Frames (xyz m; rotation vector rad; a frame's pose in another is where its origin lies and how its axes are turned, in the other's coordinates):
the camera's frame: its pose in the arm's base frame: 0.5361 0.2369 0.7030 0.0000 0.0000 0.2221
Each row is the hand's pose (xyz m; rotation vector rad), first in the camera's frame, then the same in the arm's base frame.
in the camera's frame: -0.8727 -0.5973 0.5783 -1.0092 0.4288 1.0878
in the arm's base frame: -0.1836 -0.5380 1.2813 -1.0750 0.3216 1.2861
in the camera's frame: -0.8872 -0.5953 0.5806 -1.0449 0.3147 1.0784
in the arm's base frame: -0.1982 -0.5392 1.2836 -1.0981 0.2015 1.2769
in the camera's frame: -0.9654 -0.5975 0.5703 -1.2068 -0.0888 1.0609
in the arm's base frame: -0.2740 -0.5586 1.2733 -1.2166 -0.2270 1.2539
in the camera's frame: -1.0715 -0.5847 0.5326 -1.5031 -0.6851 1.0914
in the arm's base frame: -0.3803 -0.5695 1.2356 -1.4515 -0.8675 1.2578
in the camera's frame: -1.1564 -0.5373 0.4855 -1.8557 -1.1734 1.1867
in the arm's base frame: -0.4735 -0.5419 1.1885 -1.7595 -1.4080 1.3055
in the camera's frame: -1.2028 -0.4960 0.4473 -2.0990 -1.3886 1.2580
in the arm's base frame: -0.5279 -0.5119 1.1503 -1.9873 -1.6587 1.3390
